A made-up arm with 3 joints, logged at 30 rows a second.
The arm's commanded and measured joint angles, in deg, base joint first. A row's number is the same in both.
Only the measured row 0 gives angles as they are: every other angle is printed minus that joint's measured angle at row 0.
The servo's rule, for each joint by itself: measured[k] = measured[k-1] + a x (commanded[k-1-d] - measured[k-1]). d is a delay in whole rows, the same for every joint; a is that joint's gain. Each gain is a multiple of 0.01, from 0.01 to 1. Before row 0 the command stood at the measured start. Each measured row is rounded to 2 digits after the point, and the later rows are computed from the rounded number. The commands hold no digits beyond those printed.
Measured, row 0:
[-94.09 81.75 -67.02]
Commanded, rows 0 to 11:
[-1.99 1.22 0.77]
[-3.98 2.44 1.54]
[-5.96 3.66 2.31]
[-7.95 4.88 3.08]
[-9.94 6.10 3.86]
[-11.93 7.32 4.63]
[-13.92 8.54 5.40]
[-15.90 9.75 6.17]
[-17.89 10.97 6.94]
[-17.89 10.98 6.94]
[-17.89 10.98 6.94]
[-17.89 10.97 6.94]
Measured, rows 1 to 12:
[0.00 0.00 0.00]
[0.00 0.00 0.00]
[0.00 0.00 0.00]
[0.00 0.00 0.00]
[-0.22 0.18 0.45]
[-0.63 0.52 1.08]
[-1.22 0.99 1.79]
[-1.96 1.57 2.54]
[-2.84 2.25 3.31]
[-3.84 3.01 4.08]
[-4.95 3.84 4.85]
[-6.15 4.73 5.62]
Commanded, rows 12 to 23:
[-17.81 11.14 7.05]
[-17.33 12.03 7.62]
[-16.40 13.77 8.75]
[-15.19 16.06 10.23]
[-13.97 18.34 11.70]
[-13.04 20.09 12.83]
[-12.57 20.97 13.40]
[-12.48 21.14 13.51]
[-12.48 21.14 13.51]
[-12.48 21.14 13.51]
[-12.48 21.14 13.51]
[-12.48 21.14 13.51]
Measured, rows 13 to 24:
[-7.44 5.67 6.39]
[-8.59 6.47 6.71]
[-9.61 7.15 6.84]
[-10.52 7.72 6.90]
[-11.32 8.23 6.99]
[-11.98 8.80 7.36]
[-12.47 9.55 8.17]
[-12.77 10.53 9.36]
[-12.90 11.70 10.72]
[-12.92 12.96 11.94]
[-12.88 14.16 12.79]
[-12.84 15.21 13.21]

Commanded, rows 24 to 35:
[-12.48 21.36 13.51]
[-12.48 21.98 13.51]
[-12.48 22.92 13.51]
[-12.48 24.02 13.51]
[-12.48 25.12 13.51]
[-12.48 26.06 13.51]
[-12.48 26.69 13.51]
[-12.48 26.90 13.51]
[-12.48 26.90 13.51]
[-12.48 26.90 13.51]
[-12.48 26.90 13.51]
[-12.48 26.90 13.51]
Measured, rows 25 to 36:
[-12.80 16.10 13.38]
[-12.76 16.86 13.46]
[-12.73 17.50 13.49]
[-12.70 18.05 13.50]
[-12.68 18.55 13.51]
[-12.66 19.06 13.51]
[-12.64 19.64 13.51]
[-12.62 20.30 13.51]
[-12.60 21.02 13.51]
[-12.59 21.78 13.51]
[-12.58 22.52 13.51]
[-12.57 23.18 13.51]

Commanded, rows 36 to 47:
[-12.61 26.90 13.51]
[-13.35 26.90 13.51]
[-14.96 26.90 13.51]
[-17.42 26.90 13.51]
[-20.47 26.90 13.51]
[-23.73 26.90 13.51]
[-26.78 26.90 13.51]
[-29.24 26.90 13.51]
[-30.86 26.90 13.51]
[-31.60 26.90 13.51]
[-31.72 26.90 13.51]
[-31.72 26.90 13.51]
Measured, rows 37 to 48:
[-12.56 23.74 13.51]
[-12.55 24.21 13.51]
[-12.54 24.61 13.51]
[-12.53 24.95 13.51]
[-12.54 25.24 13.51]
[-12.63 25.49 13.51]
[-12.89 25.70 13.51]
[-13.39 25.88 13.51]
[-14.17 26.03 13.51]
[-15.22 26.16 13.51]
[-16.49 26.27 13.51]
[-17.89 26.36 13.51]

